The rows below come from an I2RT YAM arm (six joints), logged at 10 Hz.
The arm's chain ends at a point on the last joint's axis. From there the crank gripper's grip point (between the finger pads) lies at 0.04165 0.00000 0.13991 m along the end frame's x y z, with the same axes.
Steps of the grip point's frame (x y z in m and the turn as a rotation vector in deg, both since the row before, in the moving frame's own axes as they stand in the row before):
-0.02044, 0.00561, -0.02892, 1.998, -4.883, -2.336
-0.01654, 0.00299, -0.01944, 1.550, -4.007, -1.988
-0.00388, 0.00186, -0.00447, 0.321, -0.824, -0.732
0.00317, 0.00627, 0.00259, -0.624, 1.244, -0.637
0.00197, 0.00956, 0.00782, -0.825, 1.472, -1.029
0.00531, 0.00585, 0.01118, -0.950, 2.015, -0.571
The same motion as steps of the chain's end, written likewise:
-0.00825, 0.01199, -0.03184, 1.998, -4.883, -2.336
-0.00657, 0.00808, -0.02194, 1.550, -4.007, -1.988
-0.00186, 0.00316, -0.00505, 0.321, -0.824, -0.732
0.00014, 0.00523, 0.00353, -0.624, 1.244, -0.637
-0.00162, 0.00833, 0.00895, -0.825, 1.472, -1.029
0.00041, 0.00398, 0.01275, -0.950, 2.015, -0.571

